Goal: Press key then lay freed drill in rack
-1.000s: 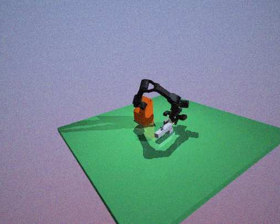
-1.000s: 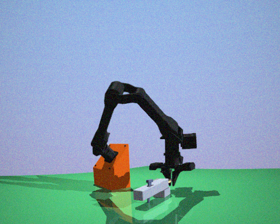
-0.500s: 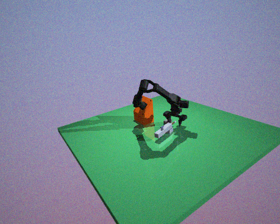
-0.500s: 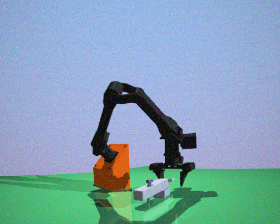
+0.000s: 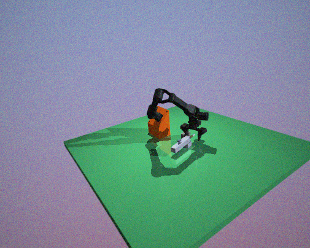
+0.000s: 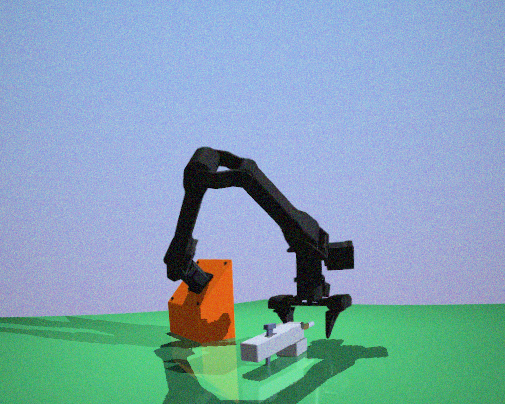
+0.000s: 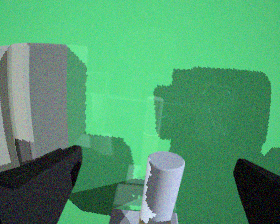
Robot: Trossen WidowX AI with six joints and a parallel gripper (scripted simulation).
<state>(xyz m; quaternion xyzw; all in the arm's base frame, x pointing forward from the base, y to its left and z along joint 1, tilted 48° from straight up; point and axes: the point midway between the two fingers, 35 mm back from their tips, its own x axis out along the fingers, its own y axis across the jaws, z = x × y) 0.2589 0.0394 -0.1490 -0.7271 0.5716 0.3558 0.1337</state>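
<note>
Now: gripper tip 10 mm short of the drill, 40 mm to the left of it and 30 mm below it. The rest, counted from my gripper tip: pale grey block 50 mm ahead, 130 mm to the right, 20 mm above; slim blue-grey key 60 mm ahead, 160 mm to the right, 40 mm above.
</note>
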